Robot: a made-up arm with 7 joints. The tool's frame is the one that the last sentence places. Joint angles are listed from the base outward.
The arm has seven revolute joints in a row. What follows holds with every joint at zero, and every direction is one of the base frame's.
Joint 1 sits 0.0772 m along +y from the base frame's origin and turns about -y.
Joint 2 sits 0.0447 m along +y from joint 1 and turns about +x.
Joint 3 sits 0.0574 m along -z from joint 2 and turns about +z.
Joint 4 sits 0.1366 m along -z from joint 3 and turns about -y.
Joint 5 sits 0.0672 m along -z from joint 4 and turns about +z.
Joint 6 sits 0.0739 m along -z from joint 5 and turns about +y.
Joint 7 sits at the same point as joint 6 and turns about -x.
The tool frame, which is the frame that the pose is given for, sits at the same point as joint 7; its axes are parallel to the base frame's.
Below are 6 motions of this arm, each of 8 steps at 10 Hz.
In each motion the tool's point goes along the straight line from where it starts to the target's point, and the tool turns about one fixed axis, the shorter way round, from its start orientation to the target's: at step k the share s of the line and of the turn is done. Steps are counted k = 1, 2, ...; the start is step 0. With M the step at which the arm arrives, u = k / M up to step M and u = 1 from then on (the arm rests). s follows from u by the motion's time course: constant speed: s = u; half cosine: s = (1 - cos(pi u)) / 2; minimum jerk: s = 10 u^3 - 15 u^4 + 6 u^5.
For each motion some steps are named. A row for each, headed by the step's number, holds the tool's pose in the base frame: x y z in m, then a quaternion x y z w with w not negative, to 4 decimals.
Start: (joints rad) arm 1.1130 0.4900 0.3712 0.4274 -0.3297 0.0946 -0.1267
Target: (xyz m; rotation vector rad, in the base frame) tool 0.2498 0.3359 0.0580 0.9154 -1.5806 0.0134
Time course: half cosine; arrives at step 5
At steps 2, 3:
2: 0.2632 0.3074 -0.0274 0.3449 -0.6435 0.1273 0.6714
3: 0.2569 0.3209 0.0129 0.3704 -0.6650 0.0701 0.6448

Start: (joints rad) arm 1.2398 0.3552 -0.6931 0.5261 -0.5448 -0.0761 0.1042
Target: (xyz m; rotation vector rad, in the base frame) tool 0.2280 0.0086 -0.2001 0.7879 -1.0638 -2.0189
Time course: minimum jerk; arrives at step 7
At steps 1, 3, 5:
1: 0.3108 0.1852 -0.0534 0.3993 -0.5729 -0.4722 0.5379
3: 0.2816 0.1229 -0.1051 0.3729 -0.5257 -0.5931 0.4824
5: 0.2403 0.0348 -0.1784 0.3226 -0.4407 -0.7428 0.3872

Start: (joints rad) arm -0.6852 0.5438 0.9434 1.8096 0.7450 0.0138 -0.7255
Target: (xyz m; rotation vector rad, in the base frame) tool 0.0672 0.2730 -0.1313 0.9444 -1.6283 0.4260
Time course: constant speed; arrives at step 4
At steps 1, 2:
1: 0.0256 0.2932 -0.1175 0.4537 -0.6228 0.3451 0.5359
2: 0.0394 0.2865 -0.1221 0.4382 -0.6490 0.2917 0.5493

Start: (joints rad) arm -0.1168 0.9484 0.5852 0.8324 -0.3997 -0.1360 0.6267
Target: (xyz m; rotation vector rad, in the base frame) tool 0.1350 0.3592 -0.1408 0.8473 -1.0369 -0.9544
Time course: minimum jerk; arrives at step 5
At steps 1, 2, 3, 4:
1: 0.0759 0.3885 -0.1315 0.3248 -0.3059 -0.2745 0.8518
2: 0.0921 0.3804 -0.1341 0.3421 -0.3519 -0.3187 0.8109
3: 0.1151 0.3691 -0.1377 0.3629 -0.4129 -0.3777 0.7451
4: 0.1314 0.3610 -0.1402 0.3751 -0.4533 -0.4168 0.6929

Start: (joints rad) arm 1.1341 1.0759 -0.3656 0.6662 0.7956 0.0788 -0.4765
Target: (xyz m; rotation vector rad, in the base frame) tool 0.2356 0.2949 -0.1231 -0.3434 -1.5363 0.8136
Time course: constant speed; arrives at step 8
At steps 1, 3, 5, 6, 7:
1: 0.1962 0.3654 -0.0146 0.3138 -0.6791 0.3807 0.5435
3: 0.2074 0.3452 -0.0456 0.1840 -0.6931 0.3823 0.5828
5: 0.2187 0.3251 -0.0766 0.0507 -0.6941 0.3769 0.6112
6: 0.2243 0.3150 -0.0921 -0.0164 -0.6898 0.3715 0.6212
7: 0.2300 0.3050 -0.1076 -0.0834 -0.6822 0.3644 0.6283

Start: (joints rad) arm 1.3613 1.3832 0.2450 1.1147 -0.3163 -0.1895 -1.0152
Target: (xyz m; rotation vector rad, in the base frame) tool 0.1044 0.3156 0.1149 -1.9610 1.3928 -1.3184
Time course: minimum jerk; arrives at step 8
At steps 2, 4, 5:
2: 0.0491 0.3727 0.1164 -0.7109 0.5357 -0.3920 0.2326
4: 0.0736 0.3474 0.1157 -0.7072 0.5195 -0.4275 0.2175
5: 0.0874 0.3331 0.1154 -0.7045 0.5099 -0.4473 0.2088

